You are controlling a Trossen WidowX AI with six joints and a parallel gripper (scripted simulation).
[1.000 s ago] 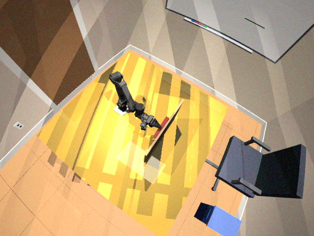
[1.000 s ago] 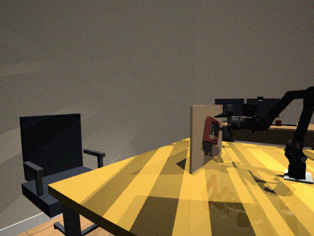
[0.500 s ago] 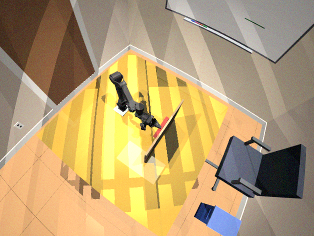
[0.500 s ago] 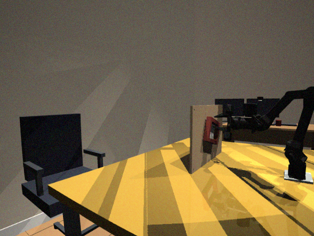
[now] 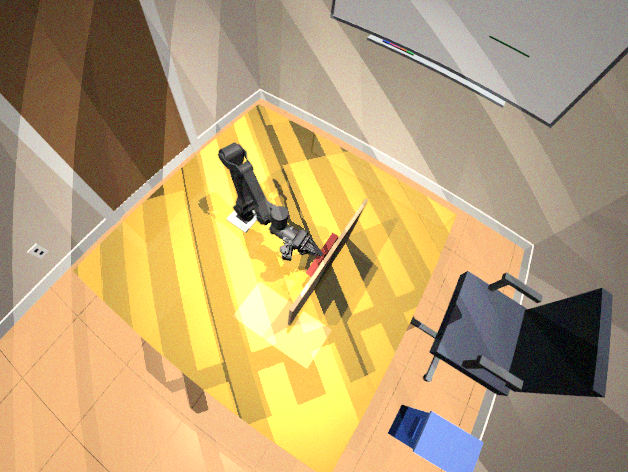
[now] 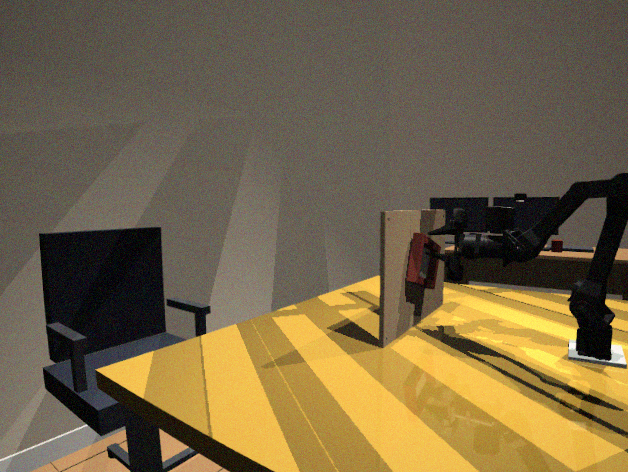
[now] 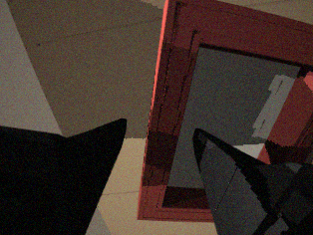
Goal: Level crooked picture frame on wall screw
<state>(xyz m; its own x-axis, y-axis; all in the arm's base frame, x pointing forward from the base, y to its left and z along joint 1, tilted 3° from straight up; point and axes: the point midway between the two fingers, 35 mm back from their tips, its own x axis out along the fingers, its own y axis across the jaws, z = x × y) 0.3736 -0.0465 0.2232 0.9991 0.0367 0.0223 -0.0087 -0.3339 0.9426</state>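
The red picture frame is 50 mm below my gripper tip, 20 mm to the left of it and 10 mm ahead of it. From my gripper tip the other things lie so: wooden wall panel: 70 mm below, 20 mm ahead.
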